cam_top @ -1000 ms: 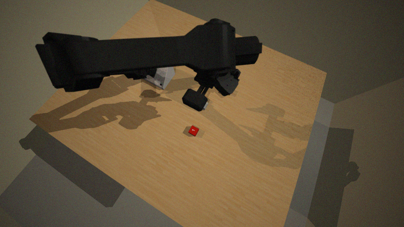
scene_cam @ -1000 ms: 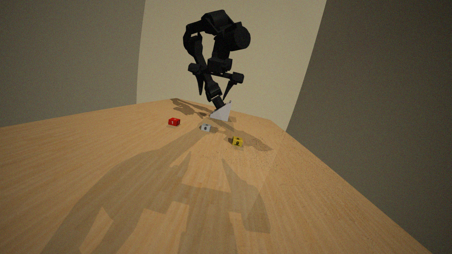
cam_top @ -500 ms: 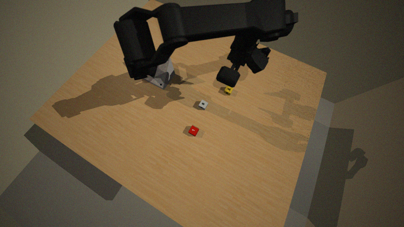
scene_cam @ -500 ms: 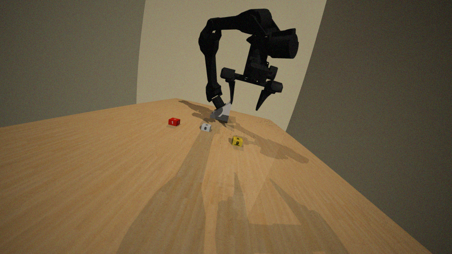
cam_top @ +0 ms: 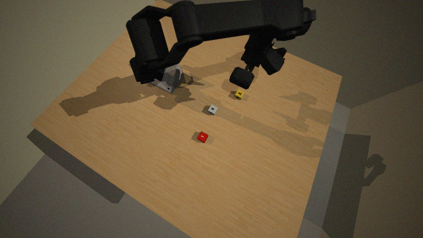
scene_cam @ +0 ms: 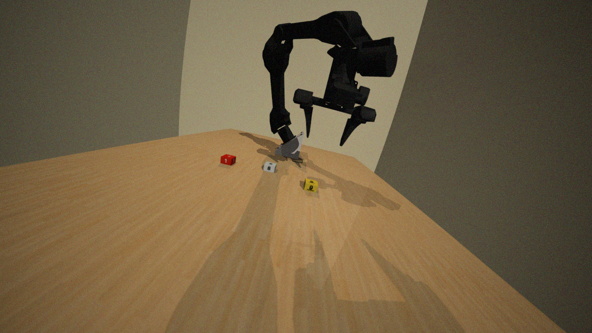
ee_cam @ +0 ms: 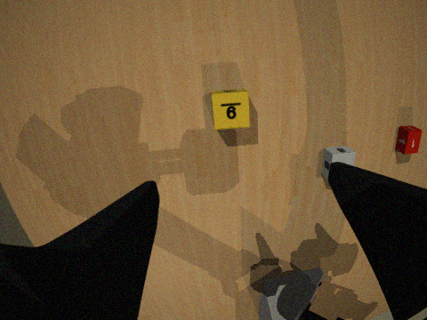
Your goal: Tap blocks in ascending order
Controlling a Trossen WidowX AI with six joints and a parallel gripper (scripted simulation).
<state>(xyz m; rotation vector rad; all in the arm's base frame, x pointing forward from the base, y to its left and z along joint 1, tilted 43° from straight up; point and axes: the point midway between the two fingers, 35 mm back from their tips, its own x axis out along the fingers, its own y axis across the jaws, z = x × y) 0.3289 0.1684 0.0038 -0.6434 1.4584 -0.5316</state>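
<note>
Right now my gripper tip is 20 mm past the red block marked 1, 250 mm to the left of it and 110 mm above it. Round my gripper tip: grey block marked 8: 50 mm behind, 130 mm to the right, 110 mm below; yellow block marked 9: 10 mm ahead, 110 mm below.
</note>
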